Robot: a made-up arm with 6 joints.
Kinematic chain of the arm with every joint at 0, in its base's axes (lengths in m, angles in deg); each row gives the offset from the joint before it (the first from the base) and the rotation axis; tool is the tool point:
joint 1: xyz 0 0 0.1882 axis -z
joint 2: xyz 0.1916 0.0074 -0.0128 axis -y
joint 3: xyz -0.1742 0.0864 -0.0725 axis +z
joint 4: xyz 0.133 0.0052 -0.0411 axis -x
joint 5: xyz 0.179 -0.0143 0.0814 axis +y
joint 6: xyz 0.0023 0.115 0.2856 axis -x
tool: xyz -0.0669 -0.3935 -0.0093
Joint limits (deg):
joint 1: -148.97..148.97
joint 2: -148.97..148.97
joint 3: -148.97..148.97
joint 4: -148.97..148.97
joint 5: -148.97..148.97
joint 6: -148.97..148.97
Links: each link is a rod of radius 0.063 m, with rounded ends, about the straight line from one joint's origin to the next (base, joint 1, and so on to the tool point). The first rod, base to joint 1, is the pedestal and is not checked.
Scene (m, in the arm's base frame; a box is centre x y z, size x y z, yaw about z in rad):
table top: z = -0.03
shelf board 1: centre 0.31 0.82 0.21 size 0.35 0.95 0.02 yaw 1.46
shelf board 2: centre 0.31 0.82 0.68 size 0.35 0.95 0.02 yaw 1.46
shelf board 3: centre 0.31 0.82 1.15 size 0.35 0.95 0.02 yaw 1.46
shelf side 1: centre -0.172 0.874 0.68 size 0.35 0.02 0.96 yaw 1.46
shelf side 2: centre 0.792 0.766 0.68 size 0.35 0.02 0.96 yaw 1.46
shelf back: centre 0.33 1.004 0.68 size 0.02 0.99 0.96 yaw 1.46
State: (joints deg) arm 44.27 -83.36 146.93 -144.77 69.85 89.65
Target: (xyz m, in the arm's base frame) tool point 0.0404 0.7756 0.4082
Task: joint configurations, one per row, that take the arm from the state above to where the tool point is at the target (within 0.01 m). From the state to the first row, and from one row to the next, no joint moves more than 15 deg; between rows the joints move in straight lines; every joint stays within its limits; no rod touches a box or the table.
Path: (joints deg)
1: 40.74 -97.29 147.33 -145.82 55.61 77.72
2: 37.20 -111.21 147.74 -146.87 41.37 65.80
3: 33.67 -125.14 148.14 -147.92 27.14 53.87
4: 30.14 -139.06 148.54 -148.97 12.90 41.95
5: 41.29 -128.71 145.14 -147.53 -0.88 44.81
6: 52.43 -118.37 141.73 -146.08 -14.66 47.66
7: 63.58 -108.02 138.32 -144.64 -28.43 50.52
8: 59.13 -102.51 138.57 -145.81 -16.98 54.79
9: 54.68 -97.00 138.82 -146.98 -5.52 59.06
10: 50.23 -91.49 139.07 -148.15 5.93 63.33

